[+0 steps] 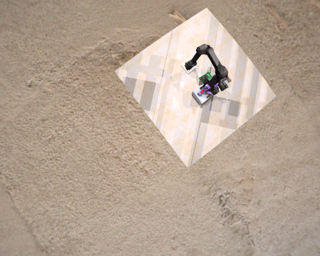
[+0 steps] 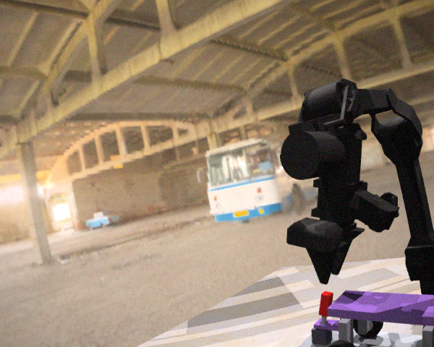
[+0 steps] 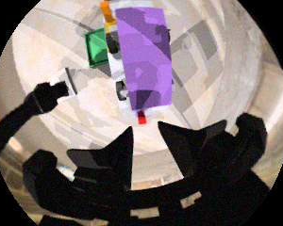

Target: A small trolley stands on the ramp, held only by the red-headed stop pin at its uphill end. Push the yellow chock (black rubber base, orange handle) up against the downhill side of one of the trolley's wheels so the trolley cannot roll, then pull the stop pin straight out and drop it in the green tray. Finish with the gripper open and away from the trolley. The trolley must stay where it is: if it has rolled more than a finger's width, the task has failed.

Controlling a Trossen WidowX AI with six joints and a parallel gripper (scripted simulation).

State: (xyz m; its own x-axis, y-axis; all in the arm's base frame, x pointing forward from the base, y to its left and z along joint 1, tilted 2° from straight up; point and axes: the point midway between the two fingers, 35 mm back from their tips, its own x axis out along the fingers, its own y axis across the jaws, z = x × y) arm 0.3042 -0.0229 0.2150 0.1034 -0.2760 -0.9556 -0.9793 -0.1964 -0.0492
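My gripper tip is now 60 mm above the red-headed stop pin and 20 mm to the left of it. Also, from my gripper tip: yellow chock 180 mm to the left, 110 mm below, 70 mm behind; purple-decked trolley 90 mm to the left, 80 mm below; grey ramp 140 mm below, 100 mm to the left.
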